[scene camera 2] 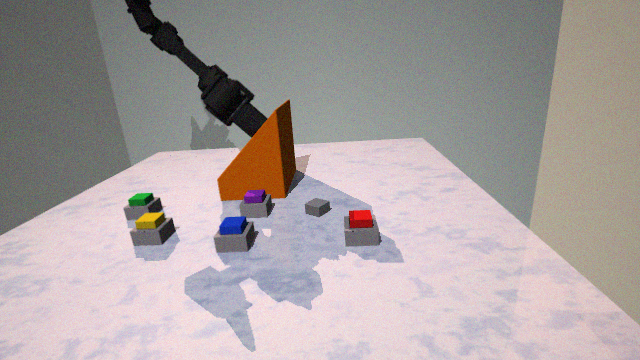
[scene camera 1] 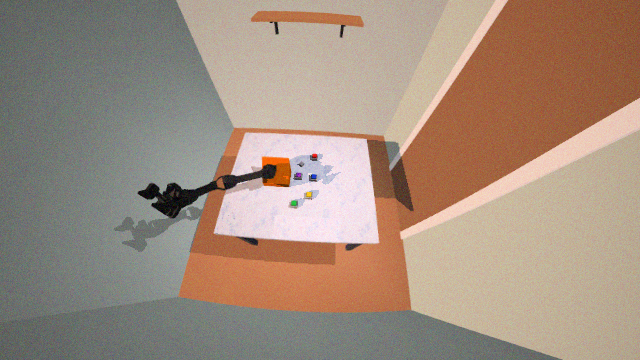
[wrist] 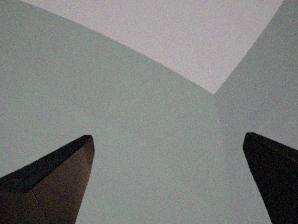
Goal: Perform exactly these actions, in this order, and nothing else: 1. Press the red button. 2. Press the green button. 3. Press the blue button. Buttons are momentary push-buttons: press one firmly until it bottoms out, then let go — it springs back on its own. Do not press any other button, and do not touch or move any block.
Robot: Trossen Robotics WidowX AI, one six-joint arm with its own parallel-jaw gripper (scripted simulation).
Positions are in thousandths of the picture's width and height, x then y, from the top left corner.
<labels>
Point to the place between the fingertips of my gripper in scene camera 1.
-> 226, 551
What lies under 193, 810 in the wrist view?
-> My gripper.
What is my gripper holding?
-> Nothing.
</labels>
